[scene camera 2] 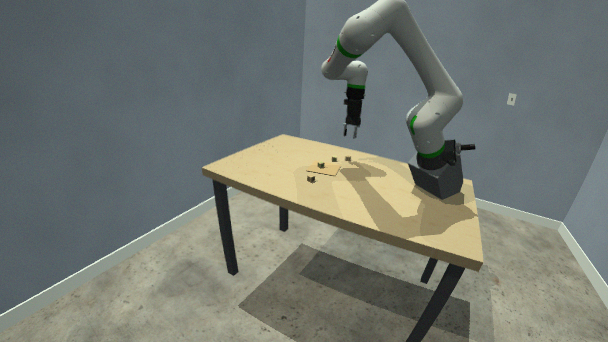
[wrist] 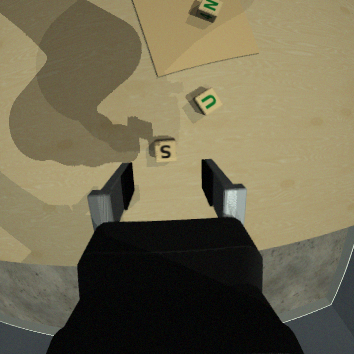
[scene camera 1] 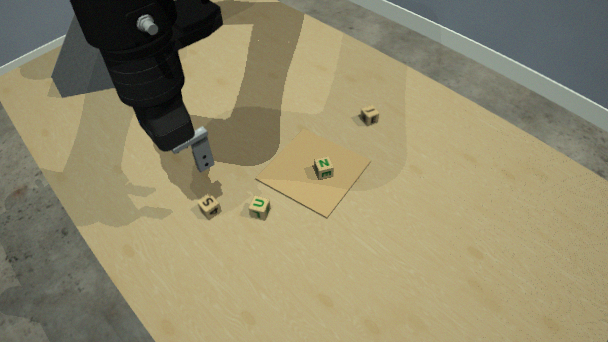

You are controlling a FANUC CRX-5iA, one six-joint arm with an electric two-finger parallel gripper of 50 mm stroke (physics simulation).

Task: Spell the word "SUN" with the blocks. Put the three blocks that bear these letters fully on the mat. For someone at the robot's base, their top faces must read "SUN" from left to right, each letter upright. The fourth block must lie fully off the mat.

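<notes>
My gripper (scene camera 2: 350,135) (wrist: 166,174) is open and empty, high above the table. In the wrist view, the S block (scene camera 1: 208,205) (scene camera 2: 348,158) (wrist: 165,150) lies just beyond the gap between the fingers, its black S on top, off the mat. The U block (scene camera 1: 259,207) (scene camera 2: 334,159) (wrist: 208,101), green U on top, lies off the mat near its corner. The N block (scene camera 1: 324,167) (scene camera 2: 321,165) (wrist: 208,8), green N on top, sits on the mat (scene camera 1: 290,160) (scene camera 2: 330,171) (wrist: 172,47). The fourth block (scene camera 1: 370,115) (scene camera 2: 311,178) has a dark bar-like letter on top and lies off the mat.
The wooden table (scene camera 1: 400,250) (scene camera 2: 270,165) carries the robot's dark base (scene camera 2: 437,177) at one end. Arm shadows fall across the table and part of the mat. The table's edge shows beyond the S block in scene camera 1. Walls stand around the table.
</notes>
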